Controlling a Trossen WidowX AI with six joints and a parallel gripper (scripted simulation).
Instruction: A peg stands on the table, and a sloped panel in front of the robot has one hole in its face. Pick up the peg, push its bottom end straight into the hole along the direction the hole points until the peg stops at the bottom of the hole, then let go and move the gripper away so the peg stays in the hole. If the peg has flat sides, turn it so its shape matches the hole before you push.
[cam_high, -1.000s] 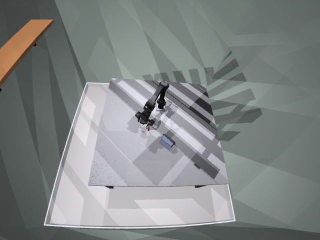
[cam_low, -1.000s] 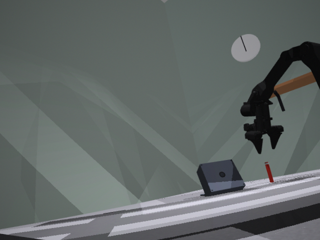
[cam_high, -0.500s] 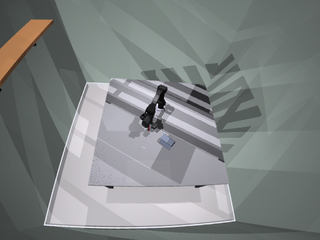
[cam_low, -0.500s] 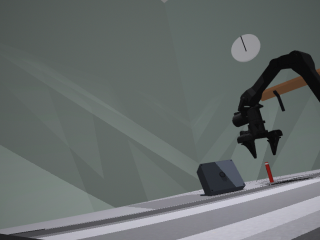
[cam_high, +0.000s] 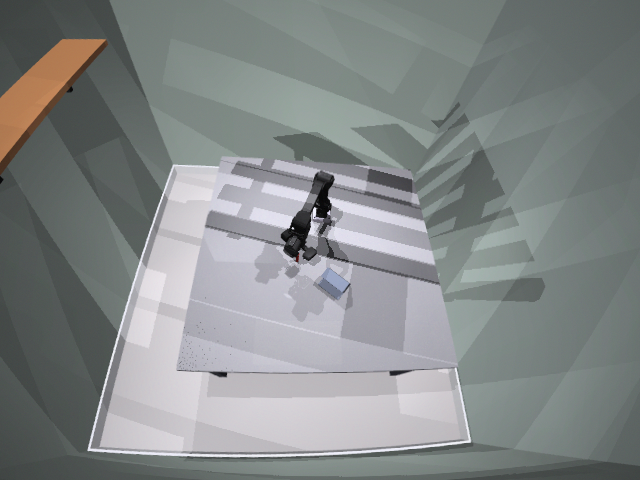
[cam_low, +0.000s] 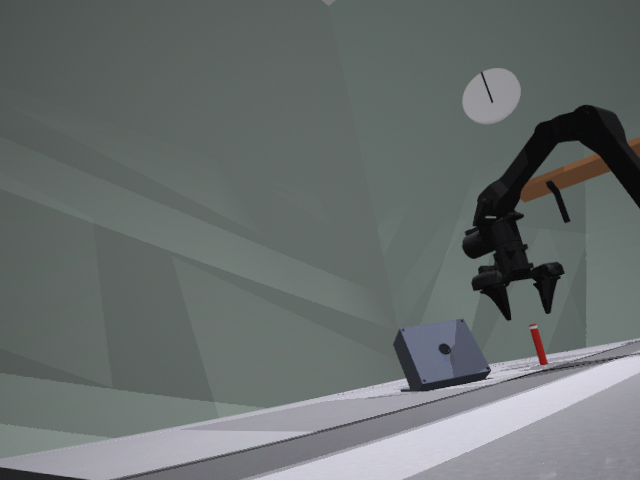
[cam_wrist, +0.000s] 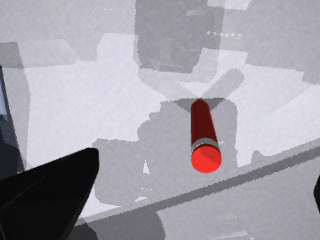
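My gripper tip is now 4 cm above the round red peg. The rest, counted from my gripper tip: dark sloped panel (10 cm ahead, 21 cm to the left, 5 cm below).
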